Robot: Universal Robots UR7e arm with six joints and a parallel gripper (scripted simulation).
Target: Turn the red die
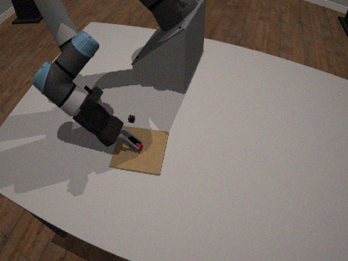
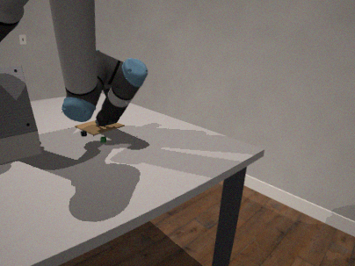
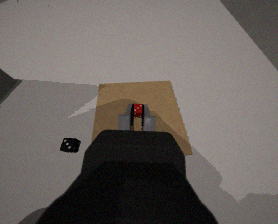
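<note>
My hand is 1 cm to the right of the red die and 1 cm above it. From my hand the other things lie so: green die 13 cm to the right, 7 cm behind, 2 cm below; then black die 9 cm behind, 4 cm to the right, 2 cm below; then tan mat 2 cm below, 1 cm to the left.
</note>
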